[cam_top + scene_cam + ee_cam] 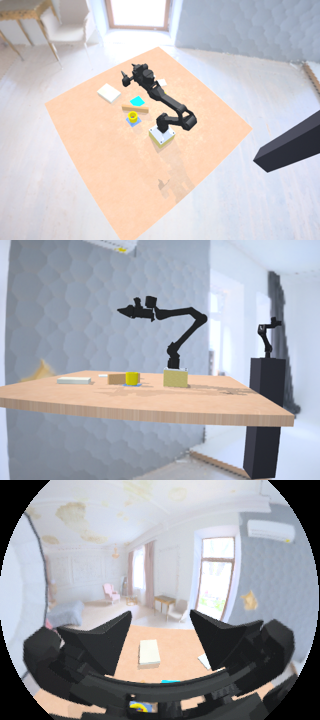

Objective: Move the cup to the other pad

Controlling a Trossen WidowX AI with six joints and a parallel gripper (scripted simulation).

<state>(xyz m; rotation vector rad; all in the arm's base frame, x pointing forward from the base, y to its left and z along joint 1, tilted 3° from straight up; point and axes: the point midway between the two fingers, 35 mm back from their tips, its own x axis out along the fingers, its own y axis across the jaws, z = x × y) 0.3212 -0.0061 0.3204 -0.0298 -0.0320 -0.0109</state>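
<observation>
Right now my gripper tip is 40 cm above the yellow cup, 10 cm past it and 7 cm to the right of it. Round my gripper tip: cyan pad (44 cm below, 6 cm to the right); then wooden bar (41 cm below, 5 cm behind, 1 cm to the left); then pale blue pad (44 cm below, 10 cm behind, 8 cm to the left).
</observation>
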